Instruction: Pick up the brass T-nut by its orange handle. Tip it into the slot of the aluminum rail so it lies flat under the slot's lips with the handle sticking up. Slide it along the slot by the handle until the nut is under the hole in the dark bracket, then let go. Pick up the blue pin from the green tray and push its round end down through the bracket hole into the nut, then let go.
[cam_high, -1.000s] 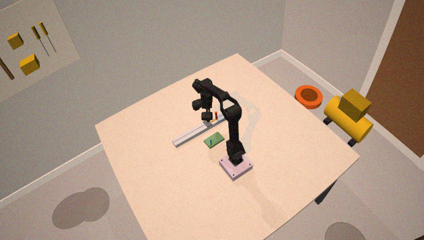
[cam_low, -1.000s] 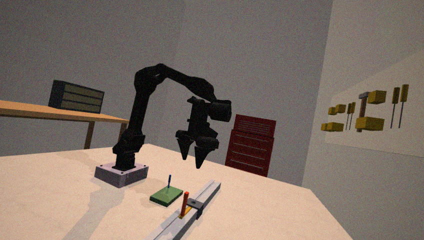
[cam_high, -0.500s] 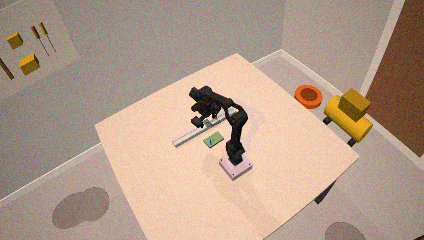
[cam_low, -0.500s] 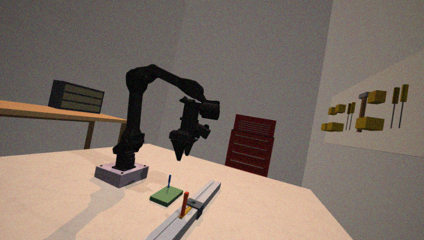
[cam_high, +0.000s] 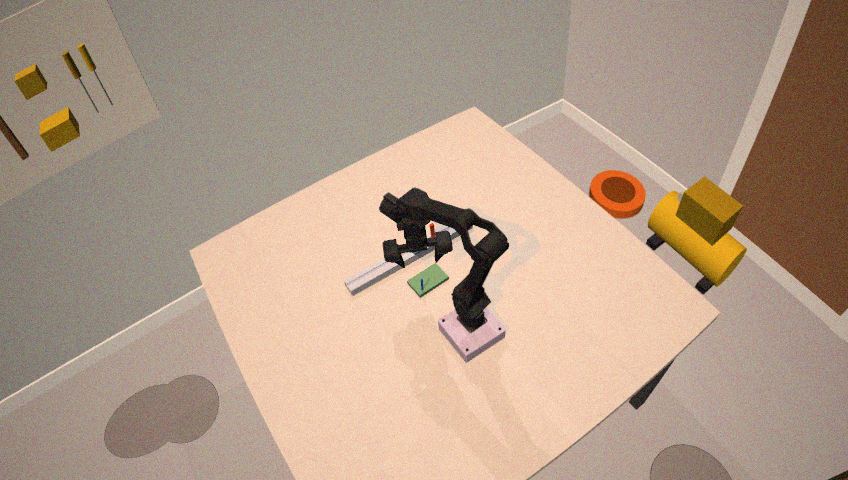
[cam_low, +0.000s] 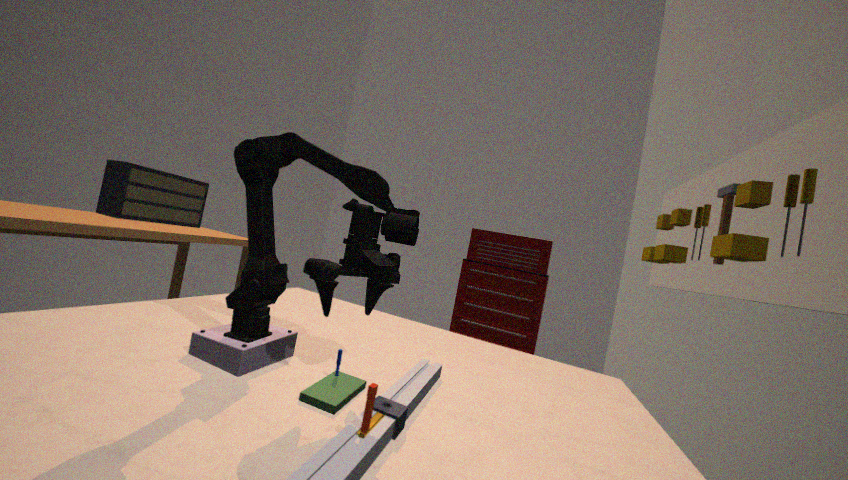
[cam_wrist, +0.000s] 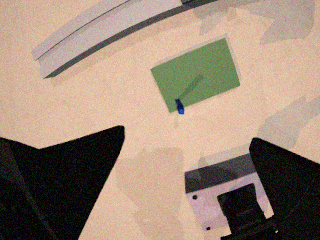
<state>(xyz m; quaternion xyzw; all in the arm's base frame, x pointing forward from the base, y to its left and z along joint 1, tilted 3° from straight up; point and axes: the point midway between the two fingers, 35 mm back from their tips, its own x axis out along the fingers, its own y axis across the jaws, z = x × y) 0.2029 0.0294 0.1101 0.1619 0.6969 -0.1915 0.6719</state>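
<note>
Right now my gripper tip is 11 cm above the blue pin and 1 cm to the right of it. Also, from my gripper tip: aluminum rail 14 cm ahead, 11 cm below, 6 cm to the right; then green tray 13 cm below, 1 cm to the right, 1 cm ahead.
</note>
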